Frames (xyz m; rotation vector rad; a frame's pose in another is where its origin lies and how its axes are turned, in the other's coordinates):
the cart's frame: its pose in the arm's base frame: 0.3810 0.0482 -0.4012 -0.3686 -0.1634 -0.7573
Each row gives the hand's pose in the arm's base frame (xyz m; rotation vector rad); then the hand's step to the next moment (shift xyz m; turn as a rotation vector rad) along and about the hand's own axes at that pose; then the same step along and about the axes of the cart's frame.
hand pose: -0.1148 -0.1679 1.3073 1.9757 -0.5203 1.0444
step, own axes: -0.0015 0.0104 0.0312 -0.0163 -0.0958 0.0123
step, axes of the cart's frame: 0.0236 -0.0143 -0.0179 -0.0026 0.0887 -0.0414
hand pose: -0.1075 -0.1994 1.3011 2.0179 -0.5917 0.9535
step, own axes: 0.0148 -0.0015 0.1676 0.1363 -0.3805 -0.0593
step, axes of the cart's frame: 0.1305 -0.0225 -0.1038 0.0521 0.4022 0.0492
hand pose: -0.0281 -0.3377 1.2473 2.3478 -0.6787 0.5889
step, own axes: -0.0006 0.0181 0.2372 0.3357 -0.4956 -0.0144
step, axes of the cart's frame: 0.0963 -0.0385 -0.2141 0.2365 0.5460 0.0669
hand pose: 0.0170 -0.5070 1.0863 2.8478 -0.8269 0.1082
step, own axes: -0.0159 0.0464 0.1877 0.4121 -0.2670 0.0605
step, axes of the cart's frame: -0.0324 -0.0195 -0.1903 0.3432 0.3522 -0.0546
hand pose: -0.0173 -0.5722 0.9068 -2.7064 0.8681 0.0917
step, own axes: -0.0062 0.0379 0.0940 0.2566 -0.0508 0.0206
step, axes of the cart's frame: -0.0459 0.0110 -0.0899 0.2220 0.1132 -0.0820
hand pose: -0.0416 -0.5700 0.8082 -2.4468 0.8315 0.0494
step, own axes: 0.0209 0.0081 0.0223 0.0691 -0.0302 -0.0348
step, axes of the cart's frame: 0.0070 0.0142 -0.0273 0.0805 0.0154 0.0132
